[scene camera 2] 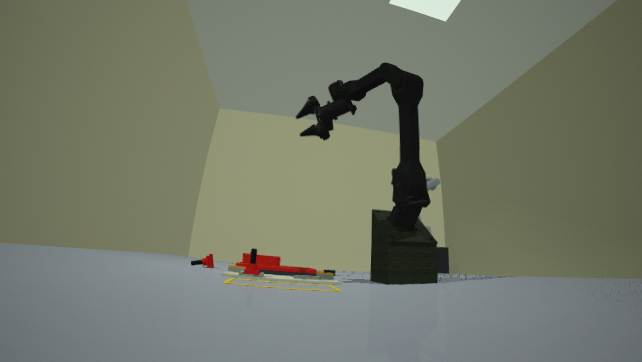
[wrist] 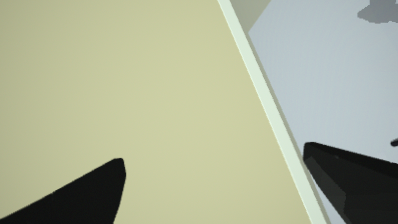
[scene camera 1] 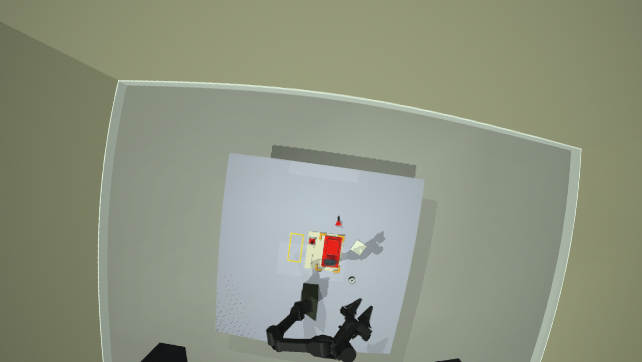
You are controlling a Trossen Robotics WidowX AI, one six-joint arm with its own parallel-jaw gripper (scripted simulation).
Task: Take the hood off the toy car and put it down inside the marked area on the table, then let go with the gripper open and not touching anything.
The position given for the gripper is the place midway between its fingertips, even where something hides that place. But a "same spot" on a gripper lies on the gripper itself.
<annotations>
gripper: scene camera 2 298, 126; wrist; scene camera 1
same spot on gripper: (wrist: 349, 180) = (scene camera 1: 357, 304)
</annotations>
